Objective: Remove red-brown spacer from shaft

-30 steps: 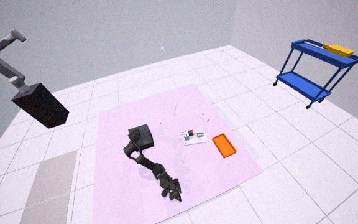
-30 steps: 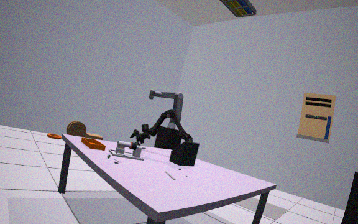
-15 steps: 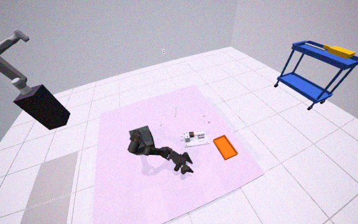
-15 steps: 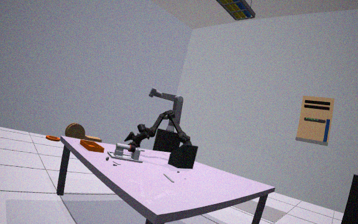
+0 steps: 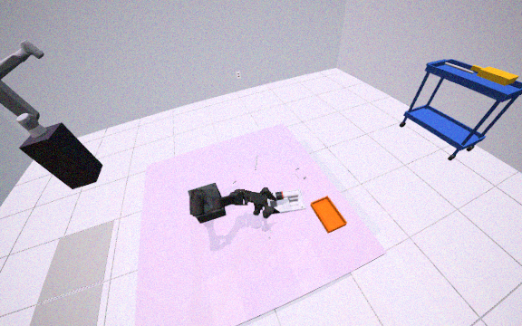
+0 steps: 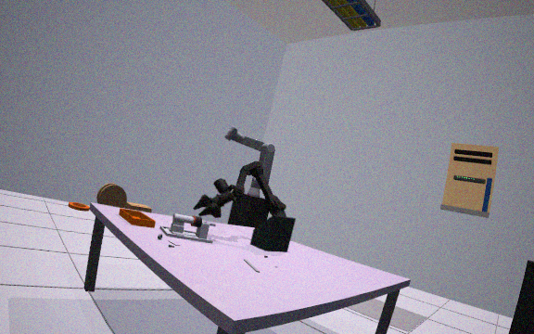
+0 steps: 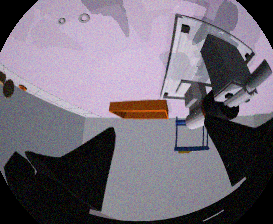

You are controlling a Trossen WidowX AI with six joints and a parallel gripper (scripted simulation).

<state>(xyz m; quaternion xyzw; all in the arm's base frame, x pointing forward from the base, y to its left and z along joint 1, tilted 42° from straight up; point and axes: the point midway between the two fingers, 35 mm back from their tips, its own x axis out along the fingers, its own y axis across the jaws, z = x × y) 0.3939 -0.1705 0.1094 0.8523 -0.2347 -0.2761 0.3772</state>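
My gripper tip is now 2 cm short of the shaft, 9 cm to the right of it and 3 cm above it. Also, from my gripper tip: orange tray (27 cm ahead, 11 cm to the right, 10 cm below).
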